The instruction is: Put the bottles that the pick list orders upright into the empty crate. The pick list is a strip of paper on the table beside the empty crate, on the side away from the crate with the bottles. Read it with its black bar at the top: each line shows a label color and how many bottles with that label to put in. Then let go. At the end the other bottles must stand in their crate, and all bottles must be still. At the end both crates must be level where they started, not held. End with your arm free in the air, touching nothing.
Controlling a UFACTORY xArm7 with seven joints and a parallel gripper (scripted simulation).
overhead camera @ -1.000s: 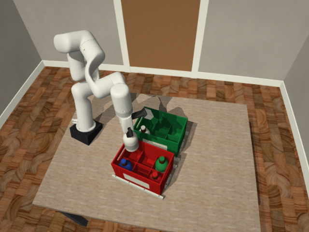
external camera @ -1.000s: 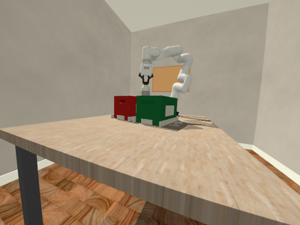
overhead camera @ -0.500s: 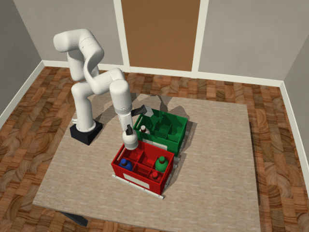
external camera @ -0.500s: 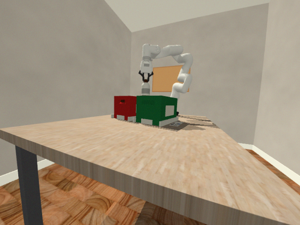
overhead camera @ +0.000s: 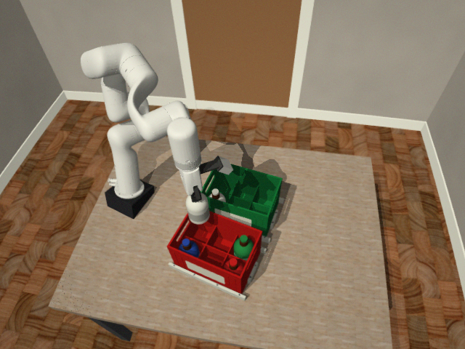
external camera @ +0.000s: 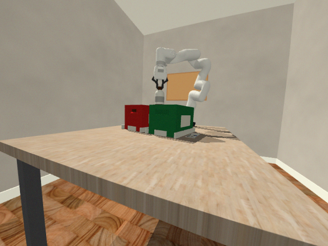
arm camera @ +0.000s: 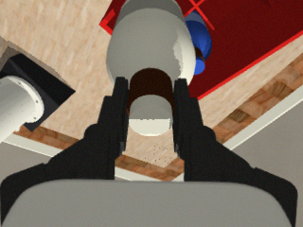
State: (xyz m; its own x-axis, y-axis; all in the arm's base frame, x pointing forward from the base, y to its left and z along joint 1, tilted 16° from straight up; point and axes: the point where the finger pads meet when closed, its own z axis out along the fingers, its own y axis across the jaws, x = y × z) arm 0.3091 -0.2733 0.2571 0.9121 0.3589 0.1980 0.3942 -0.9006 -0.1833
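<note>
Now: hand 7 cm above the white-labelled bottle. Round my hand: red crate (6 cm ahead, 8 cm to the right, 25 cm below); green-labelled bottle (16 cm ahead, 7 cm to the right, 25 cm below); blue-labelled bottle (4 cm behind, 9 cm to the right, 25 cm below).
</note>
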